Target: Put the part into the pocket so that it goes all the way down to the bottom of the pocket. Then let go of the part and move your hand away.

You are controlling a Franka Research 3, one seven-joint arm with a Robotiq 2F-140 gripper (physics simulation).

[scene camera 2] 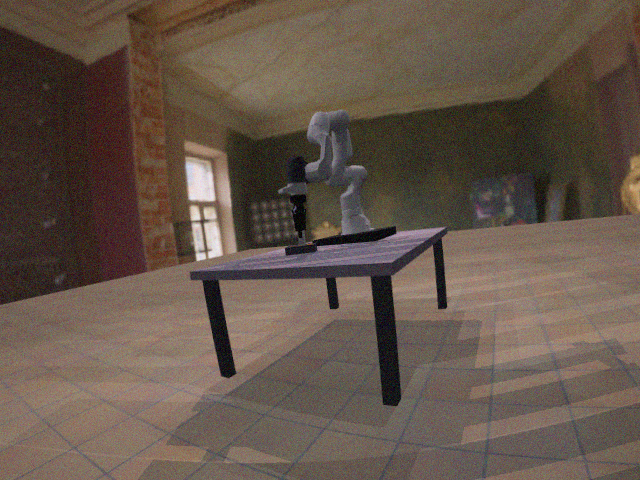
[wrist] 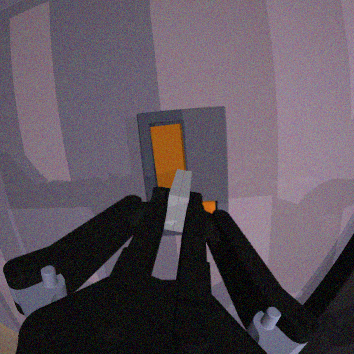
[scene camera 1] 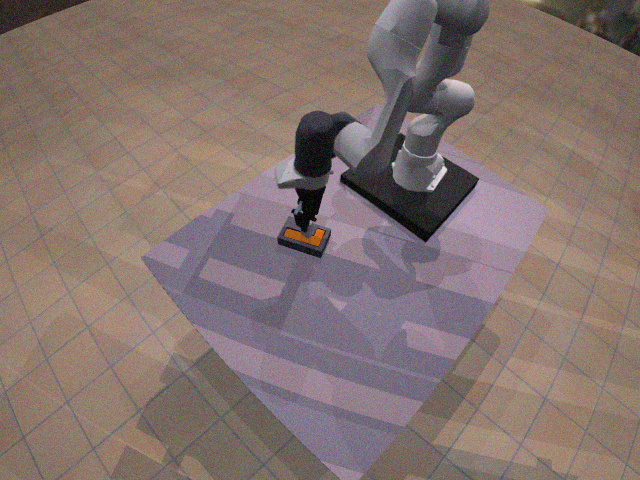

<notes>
My gripper (scene camera 1: 306, 234) grips an orange L-shaped part (wrist: 167, 143), which still rests on a grey pocket block.
My gripper also shows in the wrist view (wrist: 181, 183).
</notes>
